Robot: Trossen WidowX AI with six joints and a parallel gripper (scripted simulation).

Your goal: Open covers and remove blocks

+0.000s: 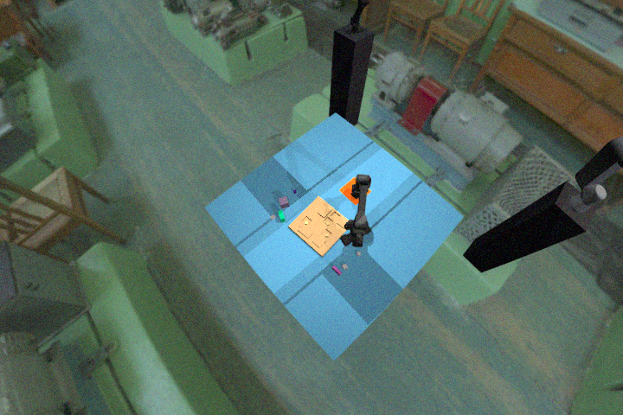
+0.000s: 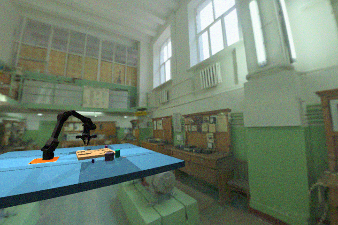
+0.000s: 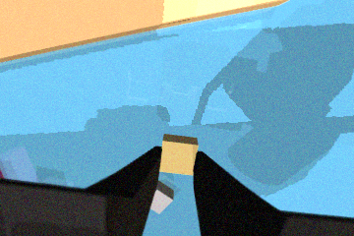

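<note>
Right now the tan puzzle board is 70 mm ahead of my gripper tip, 200 mm to the right of it and 50 mm below it. From my gripper tip the other things lie so: magenta block 200 mm ahead, 70 mm to the left, 50 mm below; then lilac block 150 mm ahead, 500 mm to the right, 40 mm below; then green block 230 mm ahead, 430 mm to the right, 40 mm below.
</note>
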